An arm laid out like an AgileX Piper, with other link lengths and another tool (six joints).
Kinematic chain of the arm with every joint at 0, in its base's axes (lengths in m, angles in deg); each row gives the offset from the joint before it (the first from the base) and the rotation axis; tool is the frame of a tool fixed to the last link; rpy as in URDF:
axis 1: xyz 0 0 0.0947 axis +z
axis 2: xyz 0 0 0 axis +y
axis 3: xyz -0.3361 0 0.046 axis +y
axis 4: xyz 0.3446 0 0.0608 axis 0.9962 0 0.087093
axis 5: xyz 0 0 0 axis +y
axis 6: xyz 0.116 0 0.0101 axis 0.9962 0 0.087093
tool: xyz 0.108 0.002 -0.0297 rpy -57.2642 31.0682 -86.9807
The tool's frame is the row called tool.
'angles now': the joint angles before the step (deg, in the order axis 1, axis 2, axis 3, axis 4, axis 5, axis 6). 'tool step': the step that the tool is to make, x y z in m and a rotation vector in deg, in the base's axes. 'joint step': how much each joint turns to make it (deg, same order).
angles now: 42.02 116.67 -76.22 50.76 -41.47 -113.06
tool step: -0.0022 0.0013 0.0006 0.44 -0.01 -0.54
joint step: 0.45 0.02 -0.13 1.10 -0.60 -0.36
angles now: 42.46 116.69 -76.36 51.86 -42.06 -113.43
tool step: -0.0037 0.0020 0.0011 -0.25 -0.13 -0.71
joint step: 0.72 0.03 -0.16 1.65 -0.93 -1.43
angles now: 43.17 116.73 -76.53 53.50 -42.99 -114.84
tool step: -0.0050 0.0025 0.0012 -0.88 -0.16 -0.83
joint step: 0.93 0.04 -0.18 2.07 -1.16 -2.31
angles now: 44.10 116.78 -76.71 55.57 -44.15 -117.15
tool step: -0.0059 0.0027 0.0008 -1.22 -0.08 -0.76
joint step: 1.00 0.00 -0.08 2.09 -1.16 -2.58
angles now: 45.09 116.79 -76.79 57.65 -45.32 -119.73
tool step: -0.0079 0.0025 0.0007 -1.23 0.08 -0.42
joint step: 1.04 -0.37 0.44 1.73 -0.96 -2.23
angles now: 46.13 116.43 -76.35 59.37 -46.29 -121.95
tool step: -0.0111 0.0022 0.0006 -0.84 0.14 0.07
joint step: 1.13 -0.94 1.33 1.02 -0.83 -1.16
